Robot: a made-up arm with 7 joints. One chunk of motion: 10 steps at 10 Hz.
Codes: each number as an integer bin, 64 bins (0 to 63) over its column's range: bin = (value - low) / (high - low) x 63, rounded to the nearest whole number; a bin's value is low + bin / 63 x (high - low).
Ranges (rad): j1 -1.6..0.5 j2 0..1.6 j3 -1.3..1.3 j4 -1.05..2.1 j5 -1.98..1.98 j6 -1.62..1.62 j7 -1.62..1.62
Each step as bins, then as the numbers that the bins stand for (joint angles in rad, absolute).
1 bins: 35 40 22 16 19 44 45
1 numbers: -0.4333 1.0159 -0.3921 -0.2500 -0.7857 0.6429 0.6943
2 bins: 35 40 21 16 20 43 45
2 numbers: -0.4333 1.0159 -0.4333 -0.2500 -0.7229 0.5914 0.6943
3 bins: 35 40 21 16 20 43 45
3 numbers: -0.4333 1.0159 -0.4333 -0.2500 -0.7229 0.5914 0.6943
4 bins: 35 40 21 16 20 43 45
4 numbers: -0.4333 1.0159 -0.4333 -0.2500 -0.7229 0.5914 0.6943
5 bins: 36 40 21 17 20 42 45
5 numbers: -0.4000 1.0159 -0.4333 -0.2000 -0.7229 0.5400 0.6943
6 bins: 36 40 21 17 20 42 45
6 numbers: -0.4000 1.0159 -0.4333 -0.2000 -0.7229 0.5400 0.6943
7 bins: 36 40 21 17 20 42 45
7 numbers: -0.4000 1.0159 -0.4333 -0.2000 -0.7229 0.5400 0.6943
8 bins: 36 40 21 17 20 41 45
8 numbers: -0.4000 1.0159 -0.4333 -0.2000 -0.7229 0.4886 0.6943
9 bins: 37 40 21 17 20 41 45
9 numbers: -0.3667 1.0159 -0.4333 -0.2000 -0.7229 0.4886 0.6943
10 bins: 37 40 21 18 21 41 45
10 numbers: -0.3667 1.0159 -0.4333 -0.1500 -0.6600 0.4886 0.6943
